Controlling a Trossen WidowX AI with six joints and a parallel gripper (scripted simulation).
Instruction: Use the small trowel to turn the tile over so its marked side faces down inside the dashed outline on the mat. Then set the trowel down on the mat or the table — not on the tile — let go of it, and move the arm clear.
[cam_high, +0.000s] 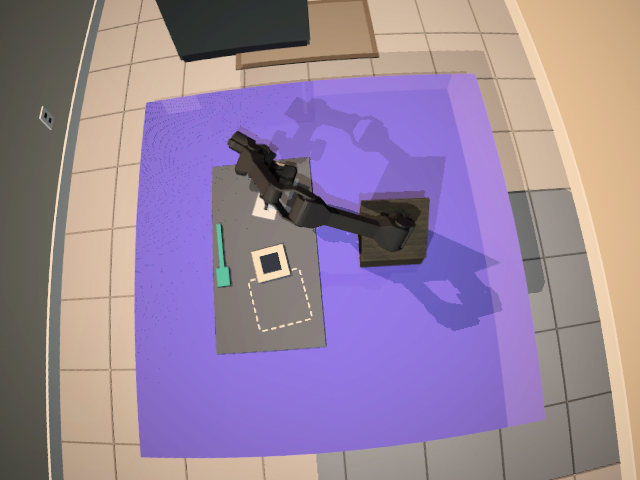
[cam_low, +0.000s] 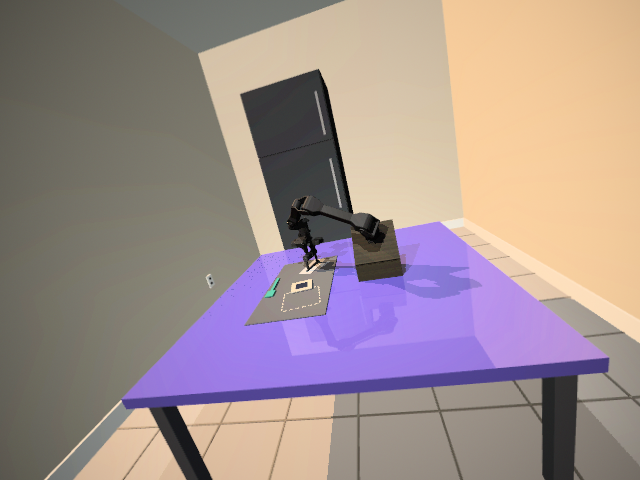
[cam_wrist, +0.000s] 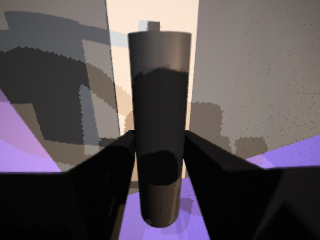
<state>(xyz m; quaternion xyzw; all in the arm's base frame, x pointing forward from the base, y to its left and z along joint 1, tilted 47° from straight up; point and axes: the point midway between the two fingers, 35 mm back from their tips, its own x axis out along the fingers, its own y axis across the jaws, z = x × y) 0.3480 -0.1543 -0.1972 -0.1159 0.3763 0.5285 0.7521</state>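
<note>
My gripper tip is now 10 mm short of the trowel, 20 mm to the right of it and 30 mm above it. Round my gripper tip: grey mat: 60 mm ahead, 210 mm to the left, 80 mm below; then green flat tool: 200 mm ahead, 210 mm to the left, 60 mm below; then tile: 40 mm ahead, 250 mm to the left, 60 mm below.
</note>
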